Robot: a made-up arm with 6 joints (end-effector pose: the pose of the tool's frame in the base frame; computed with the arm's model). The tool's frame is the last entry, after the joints.
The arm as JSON. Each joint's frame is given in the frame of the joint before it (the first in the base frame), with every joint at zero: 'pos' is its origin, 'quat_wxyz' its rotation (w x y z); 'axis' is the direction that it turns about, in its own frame. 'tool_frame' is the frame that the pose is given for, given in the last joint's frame.
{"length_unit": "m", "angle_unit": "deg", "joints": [
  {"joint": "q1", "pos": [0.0, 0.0, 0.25], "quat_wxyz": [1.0, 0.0, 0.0, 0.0], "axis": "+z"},
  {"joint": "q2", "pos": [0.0, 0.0, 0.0], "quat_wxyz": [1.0, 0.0, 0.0, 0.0], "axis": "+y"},
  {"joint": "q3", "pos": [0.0, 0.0, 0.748], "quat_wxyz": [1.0, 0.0, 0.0, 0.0], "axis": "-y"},
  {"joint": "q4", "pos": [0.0, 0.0, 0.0], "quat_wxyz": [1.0, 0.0, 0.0, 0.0], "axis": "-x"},
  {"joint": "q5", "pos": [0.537, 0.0, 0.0], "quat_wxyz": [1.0, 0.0, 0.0, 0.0], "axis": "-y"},
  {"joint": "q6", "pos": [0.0, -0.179, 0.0], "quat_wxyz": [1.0, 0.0, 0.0, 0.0], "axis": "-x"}
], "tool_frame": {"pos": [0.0, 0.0, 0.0], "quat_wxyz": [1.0, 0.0, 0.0, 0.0]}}
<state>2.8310 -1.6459 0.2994 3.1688 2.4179 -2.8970</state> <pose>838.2 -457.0 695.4 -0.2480 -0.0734 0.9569 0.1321</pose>
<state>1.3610 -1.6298 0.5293 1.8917 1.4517 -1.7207</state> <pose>-302.2 -1148.2 558.3 -0.0983 -0.8310 0.5000 0.2232</pose>
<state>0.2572 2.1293 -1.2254 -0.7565 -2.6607 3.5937</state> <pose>164.1 -91.4 87.3 0.8008 0.1989 0.2177 0.5213</pose>
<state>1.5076 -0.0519 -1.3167 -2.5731 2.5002 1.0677</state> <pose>-148.6 40.5 455.9 -0.4921 -0.0160 -0.6015 0.6291</pose>
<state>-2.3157 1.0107 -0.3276 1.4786 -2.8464 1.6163</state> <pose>-643.2 -673.2 165.9 -0.6815 -0.3784 -0.6162 0.1121</pose>
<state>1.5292 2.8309 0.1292 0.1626 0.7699 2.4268</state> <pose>166.3 -252.0 -717.1 0.5264 0.2115 -0.7204 0.3990</pose>
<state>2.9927 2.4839 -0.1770 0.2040 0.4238 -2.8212</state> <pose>28.1 173.0 -622.4 -0.2107 0.4456 0.0075 0.8701</pose>
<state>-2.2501 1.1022 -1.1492 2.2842 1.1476 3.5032</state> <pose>-181.9 -411.8 85.3 -0.9951 -0.0663 -0.0237 0.0692</pose>
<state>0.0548 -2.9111 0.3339 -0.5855 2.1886 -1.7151</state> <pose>-706.0 -188.1 -435.3 0.4924 0.1617 -0.3726 0.7698</pose>
